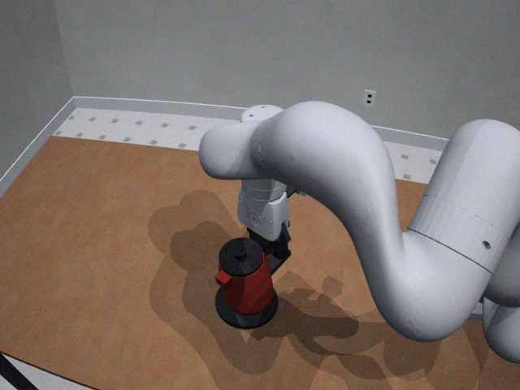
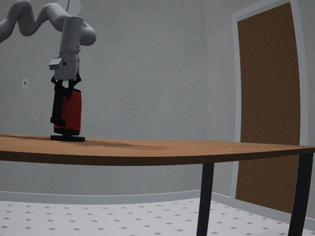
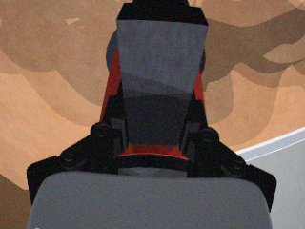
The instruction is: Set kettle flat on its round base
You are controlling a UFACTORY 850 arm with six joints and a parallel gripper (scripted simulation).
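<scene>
Right now the red kettle is 10 mm ahead of my hand, 20 mm to the left of it and 60 mm below it. Round my hand: black round base 30 mm ahead, 50 mm to the left, 170 mm below.
</scene>
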